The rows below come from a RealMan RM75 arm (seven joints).
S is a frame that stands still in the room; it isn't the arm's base.
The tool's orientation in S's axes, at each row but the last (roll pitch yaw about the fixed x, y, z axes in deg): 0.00, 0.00, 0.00; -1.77, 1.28, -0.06; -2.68, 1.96, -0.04; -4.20, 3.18, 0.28; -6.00, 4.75, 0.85; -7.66, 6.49, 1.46; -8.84, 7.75, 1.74; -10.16, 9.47, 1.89
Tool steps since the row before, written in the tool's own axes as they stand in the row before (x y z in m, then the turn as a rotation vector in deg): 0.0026, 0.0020, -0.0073, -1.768, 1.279, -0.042; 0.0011, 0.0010, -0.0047, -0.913, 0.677, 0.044; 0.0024, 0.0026, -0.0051, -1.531, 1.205, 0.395; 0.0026, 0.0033, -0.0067, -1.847, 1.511, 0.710; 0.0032, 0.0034, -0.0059, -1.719, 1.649, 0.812; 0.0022, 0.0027, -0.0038, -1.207, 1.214, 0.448; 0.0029, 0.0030, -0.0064, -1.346, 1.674, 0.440; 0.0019, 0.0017, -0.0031, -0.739, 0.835, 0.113
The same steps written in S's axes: 0.0026, 0.0020, -0.0073, -1.768, 1.279, -0.042; 0.0010, 0.0009, -0.0048, -0.912, 0.679, 0.043; 0.0022, 0.0024, -0.0053, -1.518, 1.223, 0.390; 0.0022, 0.0028, -0.0071, -1.819, 1.550, 0.699; 0.0026, 0.0028, -0.0065, -1.686, 1.700, 0.775; 0.0017, 0.0022, -0.0043, -1.199, 1.233, 0.417; 0.0019, 0.0020, -0.0071, -1.361, 1.681, 0.357; 0.0013, 0.0012, -0.0036, -0.762, 0.817, 0.086
